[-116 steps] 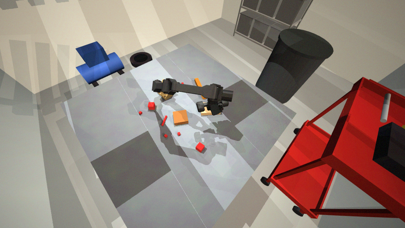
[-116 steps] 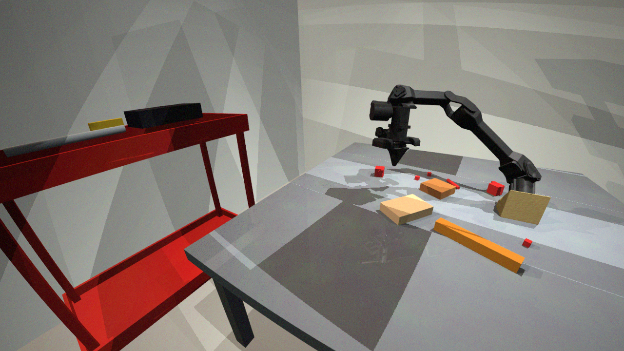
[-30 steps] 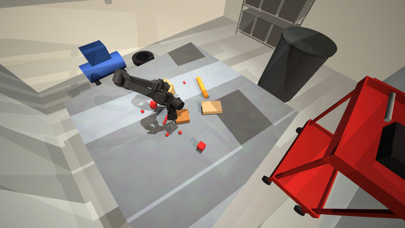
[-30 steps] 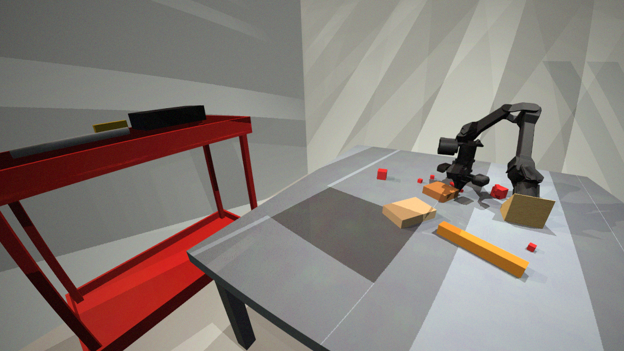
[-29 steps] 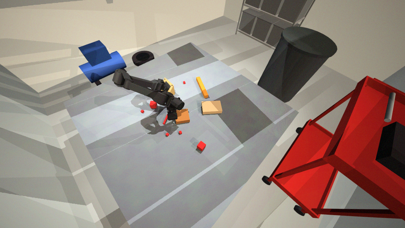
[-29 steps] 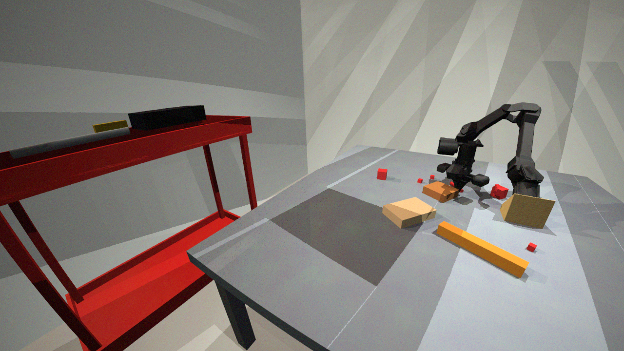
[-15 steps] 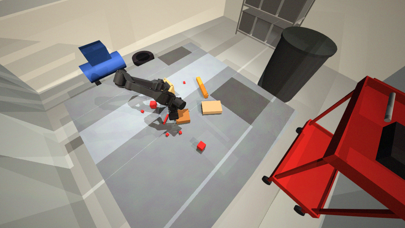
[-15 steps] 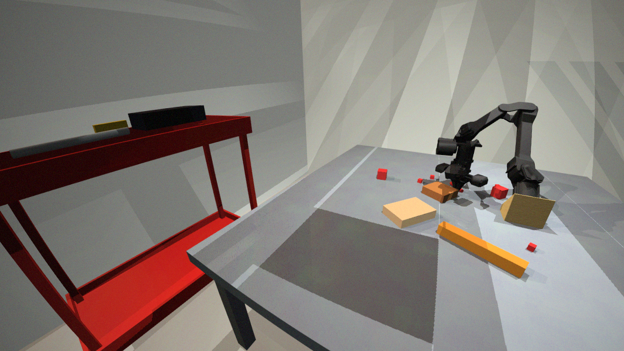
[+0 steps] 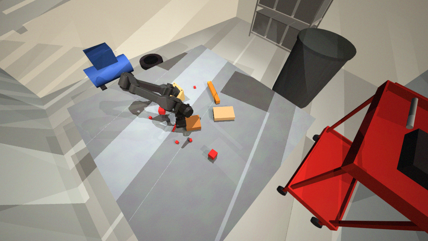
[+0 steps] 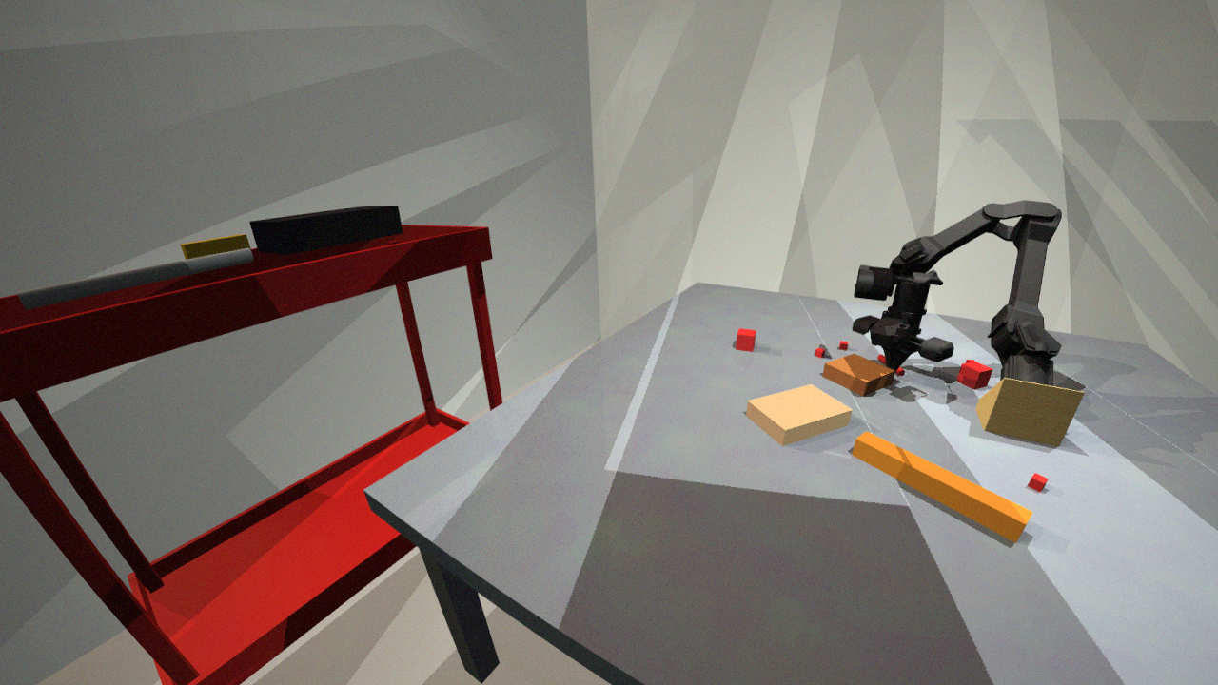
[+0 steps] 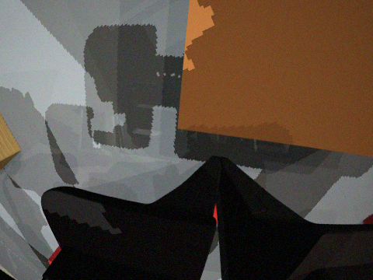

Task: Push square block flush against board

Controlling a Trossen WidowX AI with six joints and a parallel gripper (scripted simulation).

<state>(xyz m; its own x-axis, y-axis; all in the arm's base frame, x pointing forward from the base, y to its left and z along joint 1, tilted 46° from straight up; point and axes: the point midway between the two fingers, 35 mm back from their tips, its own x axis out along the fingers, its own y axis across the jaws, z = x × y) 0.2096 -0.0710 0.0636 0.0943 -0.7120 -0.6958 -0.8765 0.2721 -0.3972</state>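
My gripper tip is now 5 cm to the left of the red stick. Round my gripper tip: orange bar 35 cm to the left, 8 cm behind, 1 cm above; square block 6 cm ahead, 5 cm to the left, 1 cm above; board 27 cm to the left, 13 cm ahead, 1 cm above.
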